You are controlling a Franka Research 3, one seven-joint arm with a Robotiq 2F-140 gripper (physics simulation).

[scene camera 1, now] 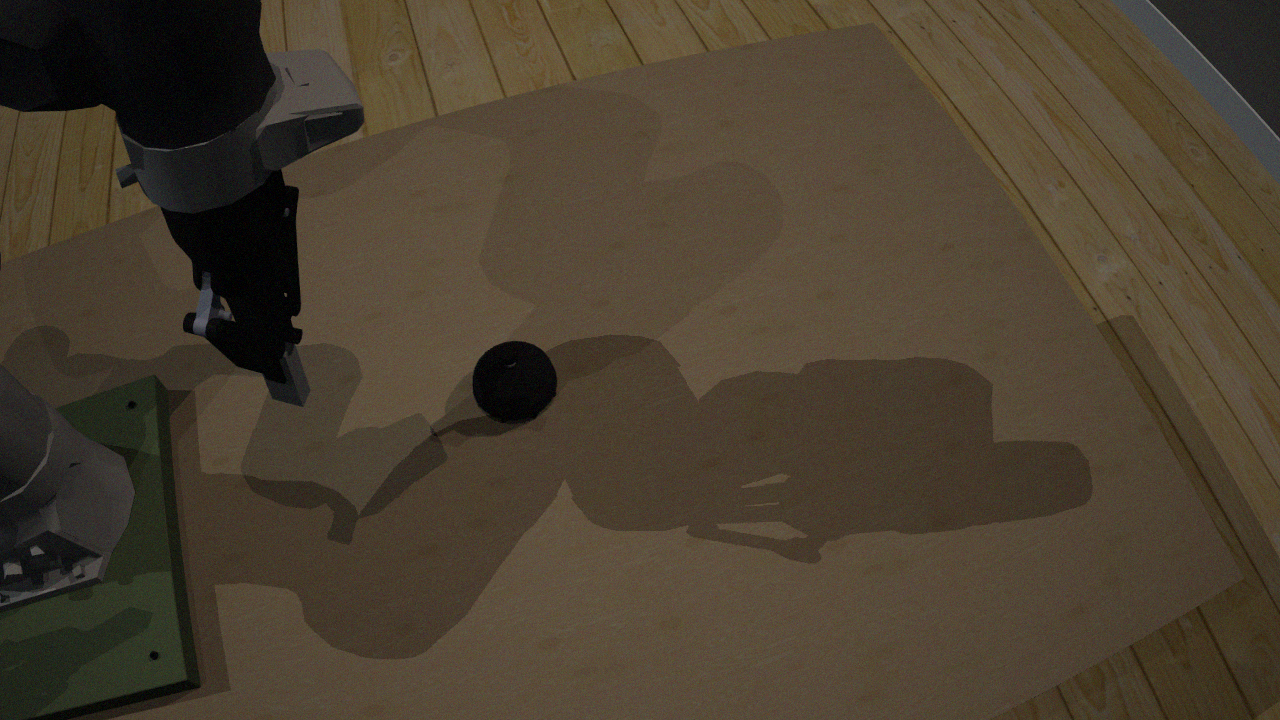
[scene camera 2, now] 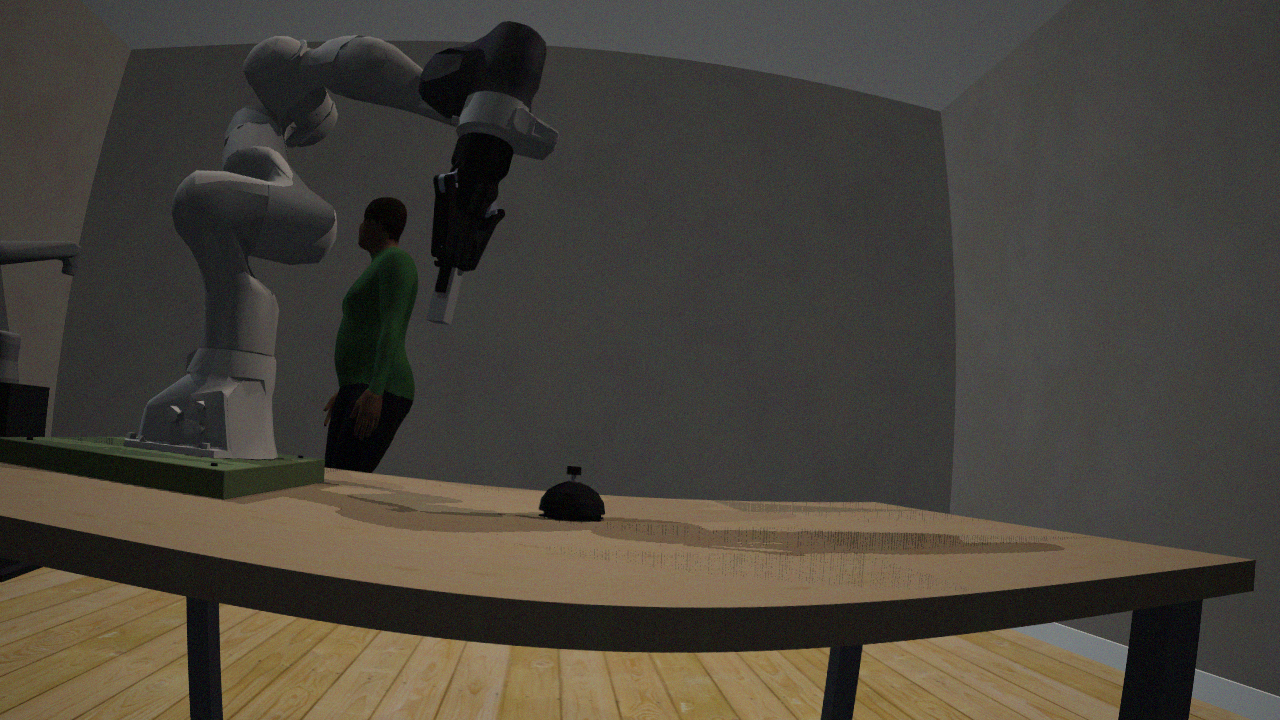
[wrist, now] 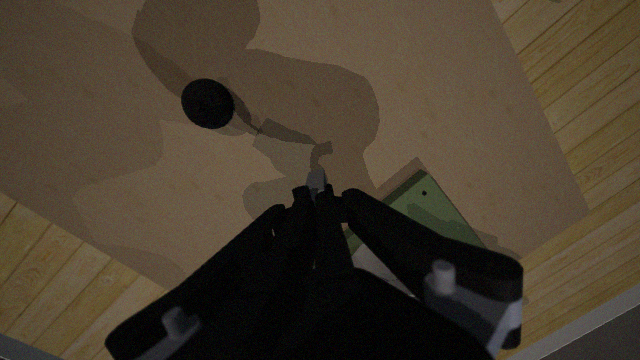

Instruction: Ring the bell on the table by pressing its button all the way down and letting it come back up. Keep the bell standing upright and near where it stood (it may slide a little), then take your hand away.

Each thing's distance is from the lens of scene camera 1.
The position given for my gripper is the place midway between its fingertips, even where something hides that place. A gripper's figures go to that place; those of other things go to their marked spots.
my gripper [scene camera 1: 291, 394]: 0.71 m
black dome-shaped bell [scene camera 1: 521, 390]: 0.88 m
